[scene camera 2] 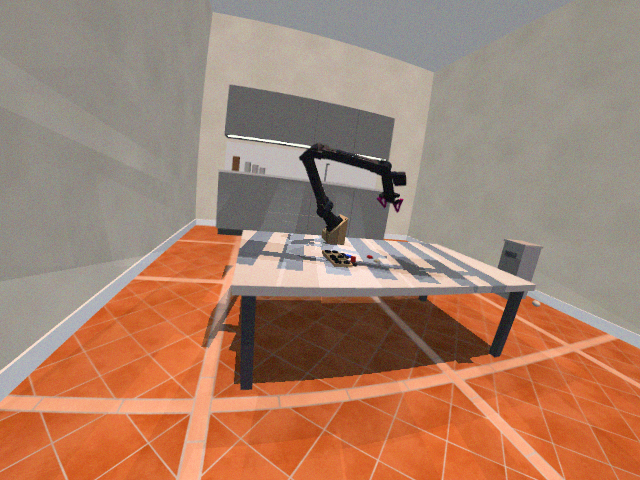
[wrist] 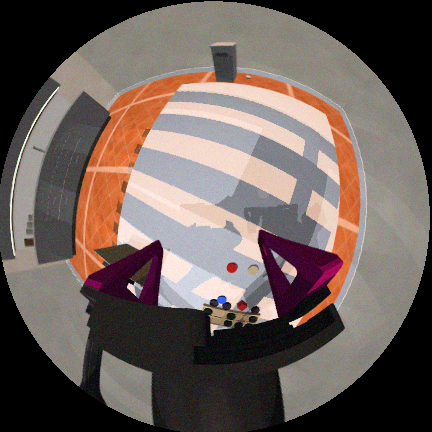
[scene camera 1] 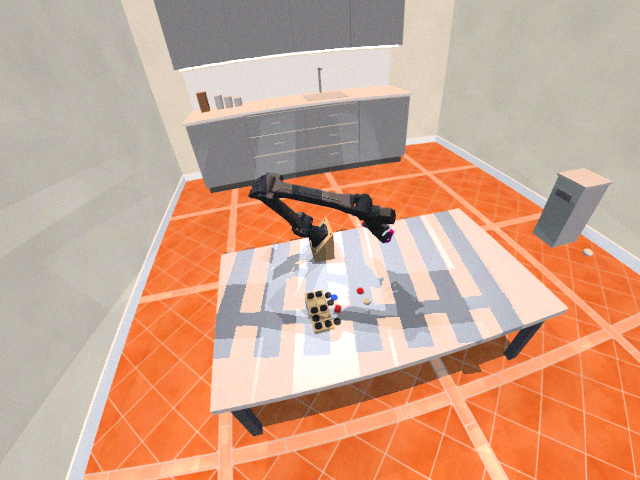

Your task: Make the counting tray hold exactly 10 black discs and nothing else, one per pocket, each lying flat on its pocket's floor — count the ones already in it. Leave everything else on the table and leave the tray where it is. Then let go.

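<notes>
The tan counting tray [scene camera 1: 316, 302] [scene camera 2: 343, 265] [wrist: 218, 315] lies on the table with several black discs in its pockets; some pockets look bare. Three black discs are outside along its right side in scene camera 1: one disc [scene camera 1: 328, 295] by the far end, another disc [scene camera 1: 330, 302] just below it, and a third disc [scene camera 1: 337, 321] by the near end. My gripper [scene camera 1: 377, 230] [scene camera 2: 390, 208] [wrist: 208, 240] is open and empty, high above the table, behind and right of the tray. In the wrist view my gripper body hides part of the tray.
A blue piece [scene camera 1: 334, 297] [wrist: 222, 299] and a red block [scene camera 1: 337, 308] [scene camera 2: 353, 259] [wrist: 242, 305] stand close beside the tray. A red disc [scene camera 1: 360, 290] [scene camera 2: 369, 256] [wrist: 231, 267] and a beige disc [scene camera 1: 367, 301] [wrist: 253, 269] lie farther right.
</notes>
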